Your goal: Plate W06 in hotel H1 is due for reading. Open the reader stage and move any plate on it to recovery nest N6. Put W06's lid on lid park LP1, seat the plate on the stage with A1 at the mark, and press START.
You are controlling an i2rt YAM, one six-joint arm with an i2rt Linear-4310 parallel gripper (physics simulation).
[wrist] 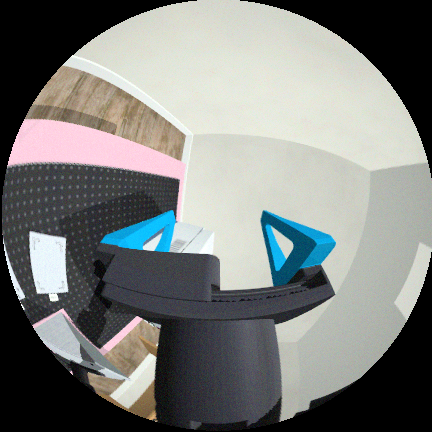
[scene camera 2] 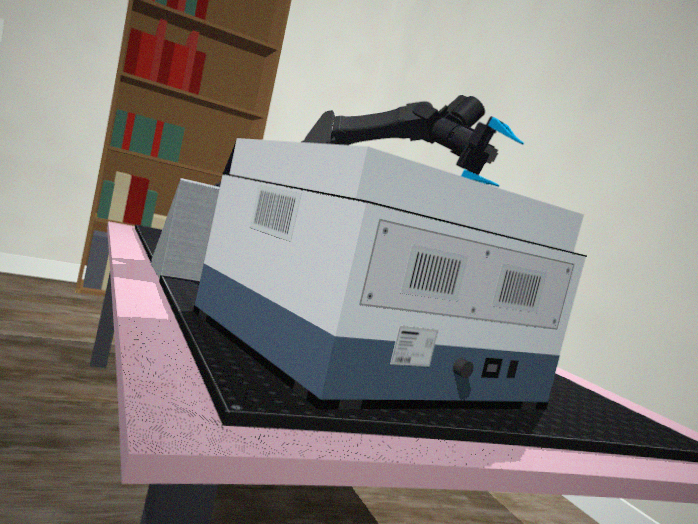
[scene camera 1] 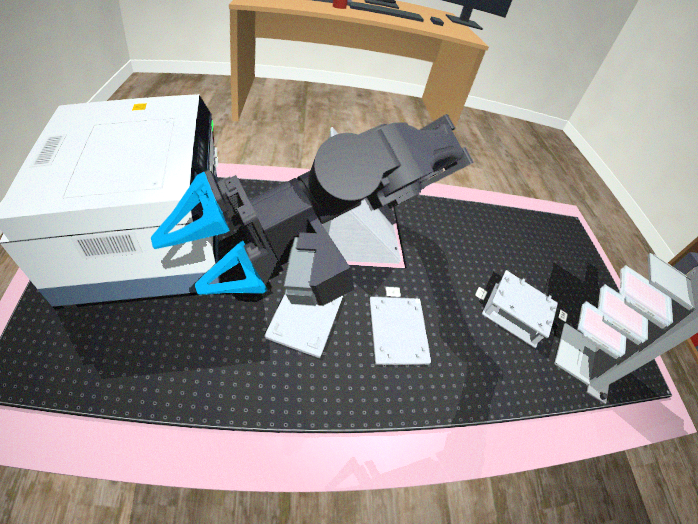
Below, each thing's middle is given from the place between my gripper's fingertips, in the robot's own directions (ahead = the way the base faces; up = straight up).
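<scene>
The plate reader [scene camera 2: 319, 276] is 260 mm to the right of my gripper, 370 mm behind it and 270 mm below it. As for the white plate nest N6 [scene camera 1: 305, 328], my gripper is well above it, a good way past it and a good way to the right of it.
</scene>
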